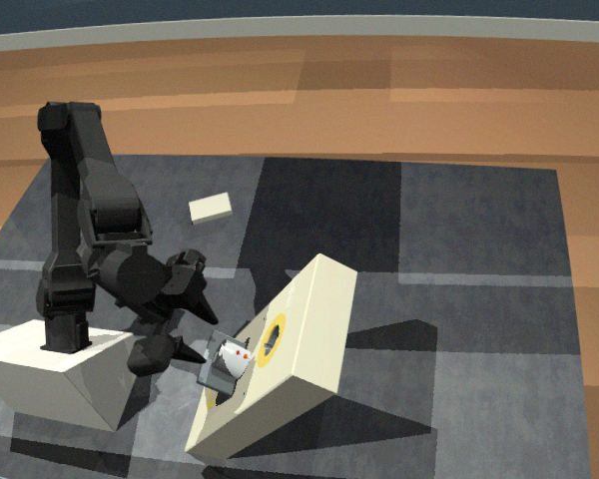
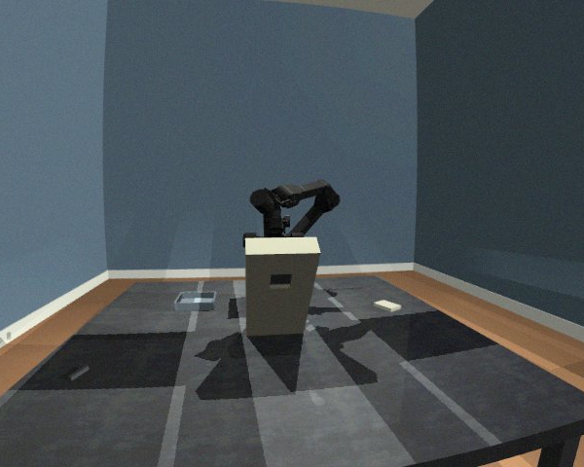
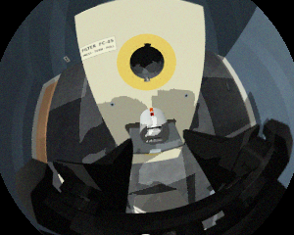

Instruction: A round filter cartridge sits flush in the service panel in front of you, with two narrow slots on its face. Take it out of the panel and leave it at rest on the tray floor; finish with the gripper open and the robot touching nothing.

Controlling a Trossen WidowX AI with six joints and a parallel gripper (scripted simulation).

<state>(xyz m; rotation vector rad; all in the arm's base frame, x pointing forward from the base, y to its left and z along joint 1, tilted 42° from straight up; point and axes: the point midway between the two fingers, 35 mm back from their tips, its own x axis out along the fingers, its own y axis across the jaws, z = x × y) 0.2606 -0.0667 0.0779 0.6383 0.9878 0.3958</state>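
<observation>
Now: the filter cartridge 40 mm below my gripper tip and 20 mm ahead of it. The rest, counted from my gripper tip: cream service panel (60 mm below, 60 mm ahead); cream block (460 mm to the left, 210 mm below, 200 mm behind); tray (340 mm behind, 290 mm to the right, 210 mm below).
</observation>
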